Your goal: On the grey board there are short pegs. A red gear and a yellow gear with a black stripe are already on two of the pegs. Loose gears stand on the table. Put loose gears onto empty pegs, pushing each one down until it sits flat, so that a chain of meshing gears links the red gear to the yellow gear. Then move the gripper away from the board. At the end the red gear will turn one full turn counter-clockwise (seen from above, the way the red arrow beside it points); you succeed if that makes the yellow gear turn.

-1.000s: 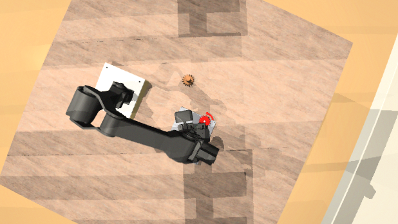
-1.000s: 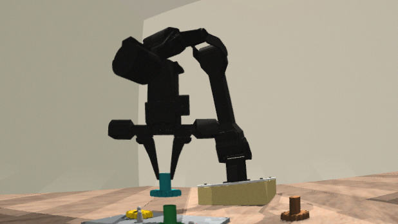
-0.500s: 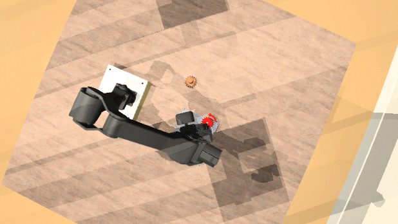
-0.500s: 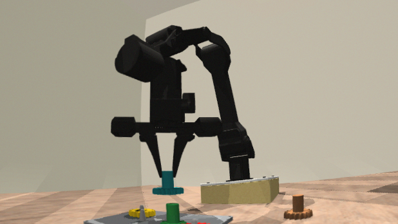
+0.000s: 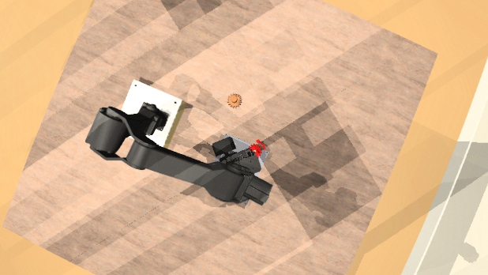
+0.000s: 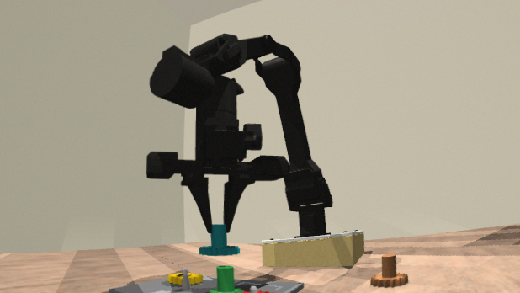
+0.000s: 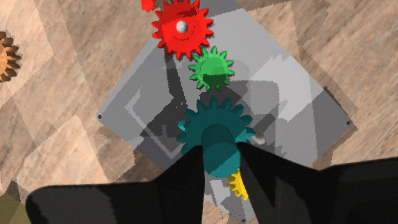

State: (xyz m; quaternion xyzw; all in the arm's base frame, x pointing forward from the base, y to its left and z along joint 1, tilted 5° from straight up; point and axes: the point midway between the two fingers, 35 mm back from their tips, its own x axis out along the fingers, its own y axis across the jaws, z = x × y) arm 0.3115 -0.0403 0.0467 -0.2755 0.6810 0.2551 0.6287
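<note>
The grey board is 8 cm below my gripper tip, 2 cm to the right of it and 1 cm ahead of it. The rest, counted from my gripper tip: cyan gear: 1 cm below; green gear: 6 cm below, 3 cm to the left, 3 cm ahead; red gear: 7 cm to the left, 7 cm below, 4 cm ahead.
</note>
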